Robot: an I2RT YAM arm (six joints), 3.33 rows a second.
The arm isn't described. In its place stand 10 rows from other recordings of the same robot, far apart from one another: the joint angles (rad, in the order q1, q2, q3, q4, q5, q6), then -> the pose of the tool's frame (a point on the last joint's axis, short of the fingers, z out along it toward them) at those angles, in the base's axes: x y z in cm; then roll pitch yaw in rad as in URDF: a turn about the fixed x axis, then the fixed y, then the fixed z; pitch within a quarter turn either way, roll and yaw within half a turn.
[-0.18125, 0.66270, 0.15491, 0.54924, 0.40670, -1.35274] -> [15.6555 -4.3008 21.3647 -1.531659 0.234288 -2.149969]
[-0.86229, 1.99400, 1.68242, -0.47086, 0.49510, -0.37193] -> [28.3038 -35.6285 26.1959 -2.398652 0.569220 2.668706]
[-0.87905, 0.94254, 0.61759, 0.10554, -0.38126, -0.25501] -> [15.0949 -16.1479 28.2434 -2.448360 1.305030 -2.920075]
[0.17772, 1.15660, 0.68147, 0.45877, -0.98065, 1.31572] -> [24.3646 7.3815 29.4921 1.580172 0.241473 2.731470]
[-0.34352, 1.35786, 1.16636, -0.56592, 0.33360, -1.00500] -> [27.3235 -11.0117 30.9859 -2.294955 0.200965 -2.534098]
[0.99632, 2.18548, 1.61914, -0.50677, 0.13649, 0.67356] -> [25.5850 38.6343 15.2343 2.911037 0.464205 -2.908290]
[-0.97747, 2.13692, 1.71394, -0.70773, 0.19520, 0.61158] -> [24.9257 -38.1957 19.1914 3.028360 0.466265 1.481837]
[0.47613, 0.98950, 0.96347, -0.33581, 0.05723, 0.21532] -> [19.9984 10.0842 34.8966 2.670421 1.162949 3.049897]
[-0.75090, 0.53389, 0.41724, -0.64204, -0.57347, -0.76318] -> [9.9785 -6.6707 20.7442 -2.759969 0.898596 -2.691364]
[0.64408, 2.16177, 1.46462, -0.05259, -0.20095, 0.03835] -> [37.4079 28.9784 14.7230 2.900786 0.812652 -2.552180]
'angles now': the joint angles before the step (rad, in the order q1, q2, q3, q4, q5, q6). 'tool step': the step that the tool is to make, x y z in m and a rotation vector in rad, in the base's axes. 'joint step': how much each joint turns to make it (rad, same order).
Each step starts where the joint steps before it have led.
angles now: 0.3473, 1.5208, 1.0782, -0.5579, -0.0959, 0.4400
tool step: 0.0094, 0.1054, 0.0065, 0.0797, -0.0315, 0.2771
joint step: 0.2561, 0.1956, 0.2144, 0.0473, -0.0583, 0.0146
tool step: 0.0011, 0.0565, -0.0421, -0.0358, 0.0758, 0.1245
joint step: 0.1111, 0.1938, 0.0922, 0.0197, -0.0226, -0.0011
